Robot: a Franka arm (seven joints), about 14 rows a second.
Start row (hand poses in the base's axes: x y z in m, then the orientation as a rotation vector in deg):
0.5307, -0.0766, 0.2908, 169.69, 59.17, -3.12
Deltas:
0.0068, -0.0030, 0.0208, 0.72, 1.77, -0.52
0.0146, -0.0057, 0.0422, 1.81, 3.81, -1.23
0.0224, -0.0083, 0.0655, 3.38, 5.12, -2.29
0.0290, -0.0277, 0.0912, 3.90, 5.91, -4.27
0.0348, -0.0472, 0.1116, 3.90, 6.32, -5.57
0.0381, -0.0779, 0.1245, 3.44, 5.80, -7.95
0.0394, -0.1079, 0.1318, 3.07, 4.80, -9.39
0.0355, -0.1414, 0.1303, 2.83, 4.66, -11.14
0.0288, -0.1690, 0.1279, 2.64, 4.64, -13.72
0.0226, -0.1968, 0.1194, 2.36, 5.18, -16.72
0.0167, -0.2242, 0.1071, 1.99, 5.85, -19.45
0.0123, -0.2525, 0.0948, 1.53, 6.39, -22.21
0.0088, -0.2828, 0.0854, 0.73, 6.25, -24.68
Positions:
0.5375, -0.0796, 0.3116, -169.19, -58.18, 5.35
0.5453, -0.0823, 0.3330, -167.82, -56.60, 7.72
0.5531, -0.0849, 0.3563, -166.44, -54.48, 8.74
0.5597, -0.1043, 0.3820, -166.56, -51.36, 9.59
0.5655, -0.1238, 0.4024, -166.95, -49.42, 10.17
0.5688, -0.1545, 0.4153, -168.52, -46.07, 9.68
0.5701, -0.1845, 0.4226, -169.78, -44.12, 8.46
0.5662, -0.2180, 0.4211, -170.68, -41.57, 8.39
0.5595, -0.2456, 0.4187, -171.71, -37.73, 8.46
0.5533, -0.2734, 0.4102, -172.64, -33.21, 9.38
0.5474, -0.3008, 0.3979, -173.40, -29.08, 10.53
0.5430, -0.3291, 0.3856, -174.20, -24.90, 11.53
0.5395, -0.3594, 0.3762, -175.44, -21.20, 11.77

